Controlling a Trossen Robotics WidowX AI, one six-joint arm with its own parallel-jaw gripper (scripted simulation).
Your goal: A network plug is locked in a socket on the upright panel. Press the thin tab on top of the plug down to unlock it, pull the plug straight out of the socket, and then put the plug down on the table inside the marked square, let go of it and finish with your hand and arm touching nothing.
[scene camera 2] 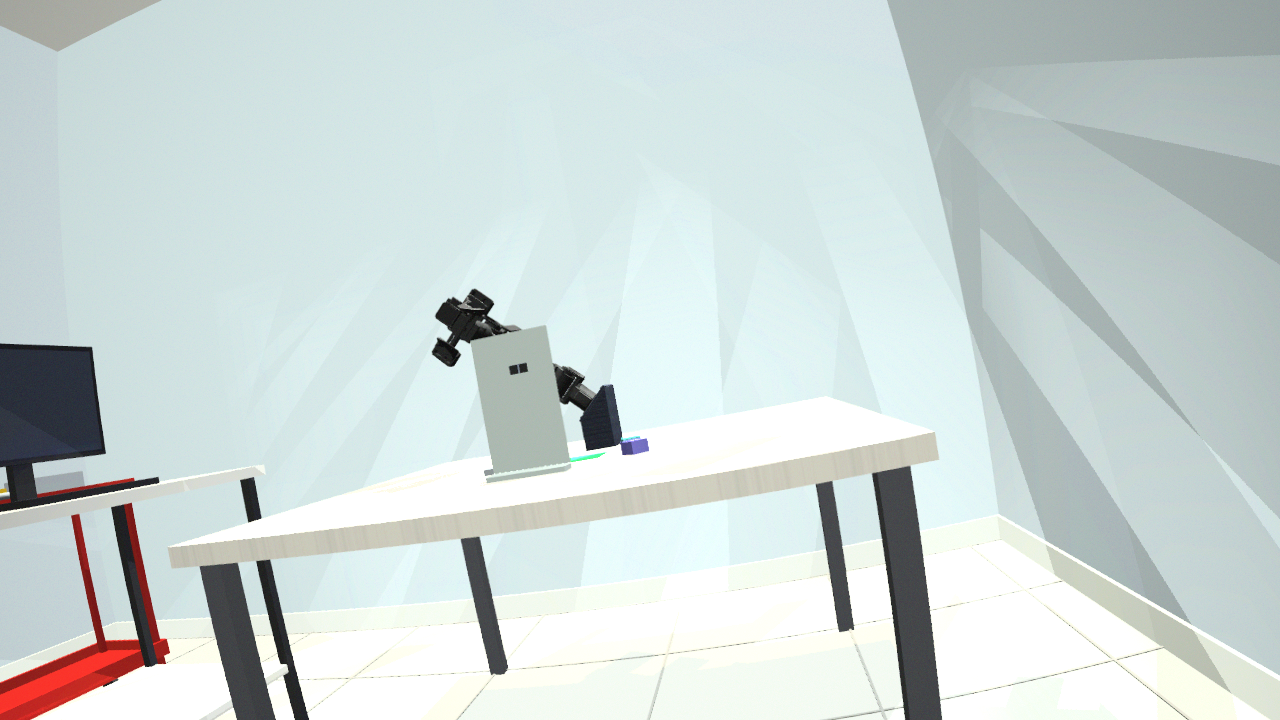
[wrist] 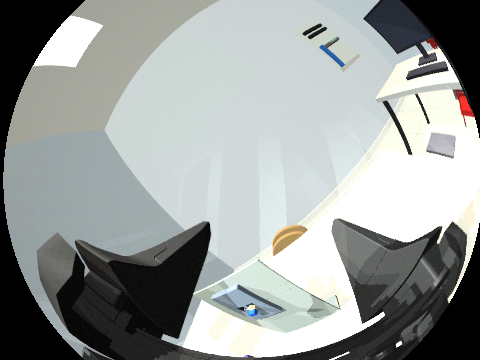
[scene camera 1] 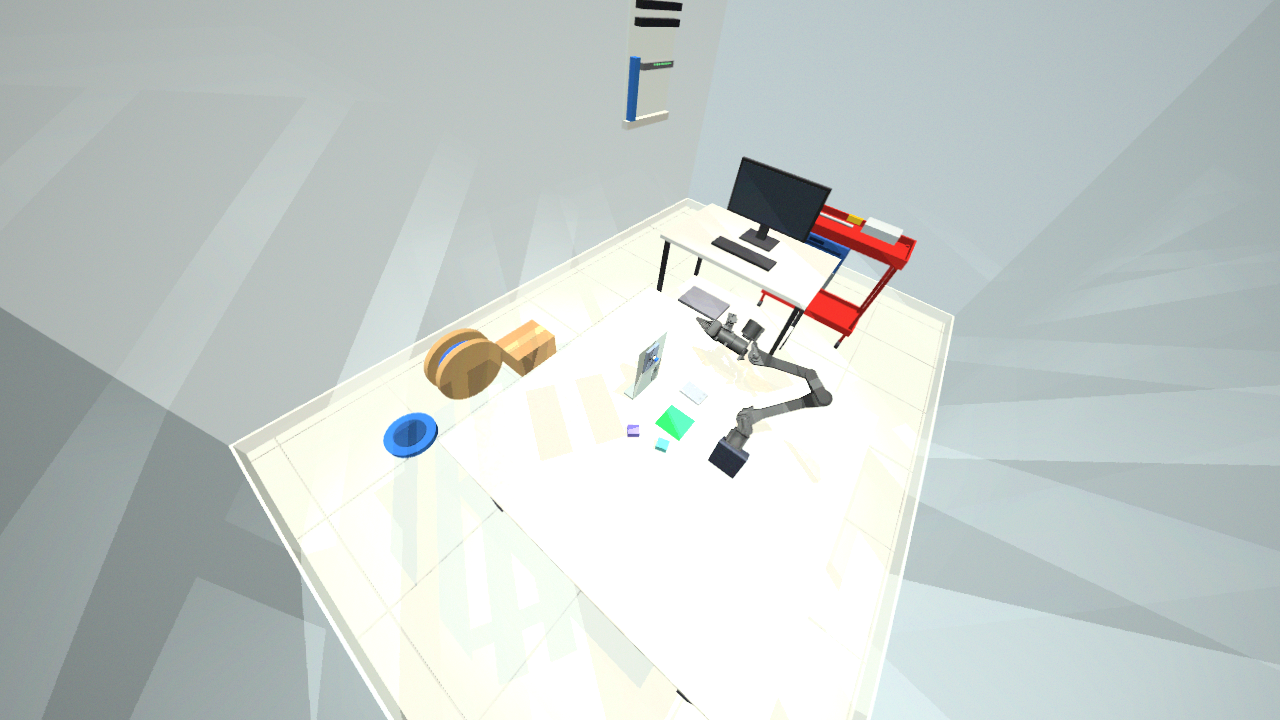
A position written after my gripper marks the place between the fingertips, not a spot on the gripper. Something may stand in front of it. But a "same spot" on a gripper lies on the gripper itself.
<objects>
my gripper: scene camera 2; wrist 274,228; scene camera 1
same spot on my gripper: [scene camera 1: 705,324] = [scene camera 2: 470,307]
same spot on upright panel: [wrist: 284,307] = [scene camera 2: 506,400]
</objects>
